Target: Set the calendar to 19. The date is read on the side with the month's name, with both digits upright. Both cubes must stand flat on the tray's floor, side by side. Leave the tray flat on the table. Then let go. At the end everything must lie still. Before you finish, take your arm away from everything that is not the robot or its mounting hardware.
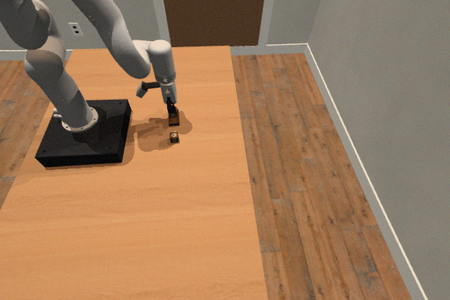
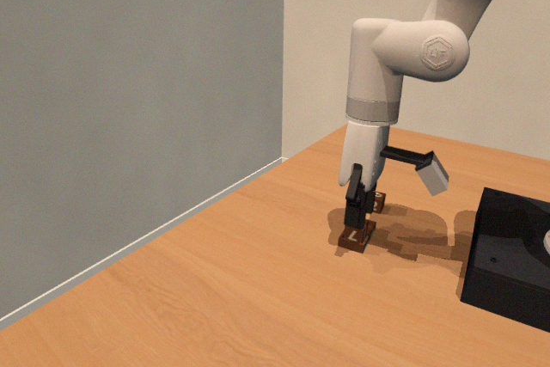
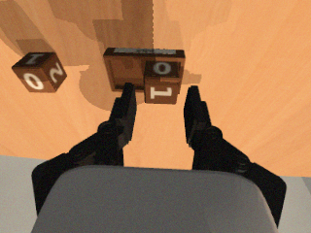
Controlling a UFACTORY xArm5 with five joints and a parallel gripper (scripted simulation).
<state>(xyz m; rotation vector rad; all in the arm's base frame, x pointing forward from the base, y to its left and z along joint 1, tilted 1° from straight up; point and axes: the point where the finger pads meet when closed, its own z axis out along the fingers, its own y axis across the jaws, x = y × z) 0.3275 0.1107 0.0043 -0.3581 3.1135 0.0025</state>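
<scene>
Now: hand 60 mm above the tray and 20 mm to the left of it. The rest, counted from my hand: brown date cube 120 mm to the right, 50 mm below, 30 mm ahead.
</scene>
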